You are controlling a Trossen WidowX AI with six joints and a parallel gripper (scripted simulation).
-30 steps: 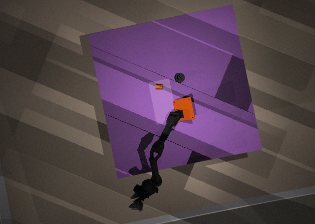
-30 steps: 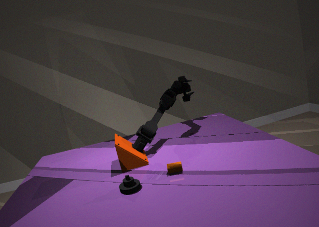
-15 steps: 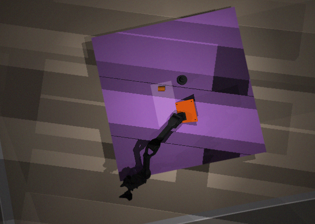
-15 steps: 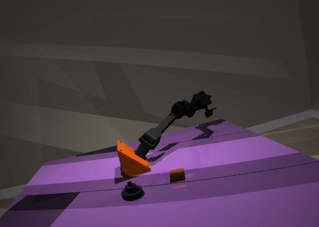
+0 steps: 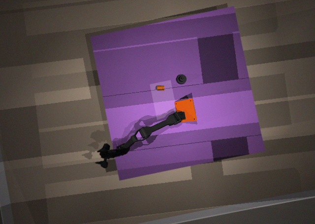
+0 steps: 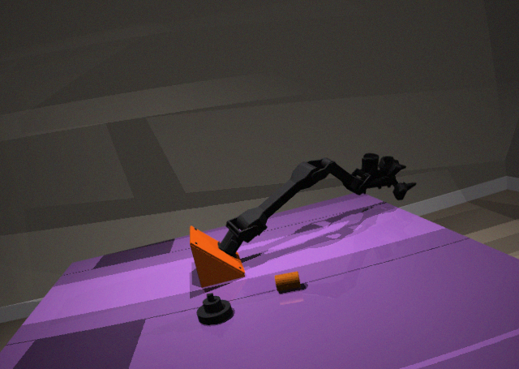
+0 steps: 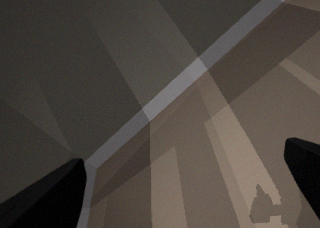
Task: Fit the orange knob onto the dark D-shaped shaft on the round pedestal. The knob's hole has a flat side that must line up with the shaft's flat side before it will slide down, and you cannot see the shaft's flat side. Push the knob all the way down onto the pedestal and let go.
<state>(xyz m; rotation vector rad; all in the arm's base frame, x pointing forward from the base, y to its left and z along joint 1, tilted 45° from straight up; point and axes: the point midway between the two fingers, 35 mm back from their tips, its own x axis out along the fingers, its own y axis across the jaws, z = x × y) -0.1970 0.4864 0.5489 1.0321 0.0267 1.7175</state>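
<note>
Now: gripper tip 630 mm to the left of the orange knob, 470 mm short of it and 60 mm above it. Also, from my gripper tip: shaft pedestal: 830 mm to the right, 510 mm ahead, 50 mm below.
</note>
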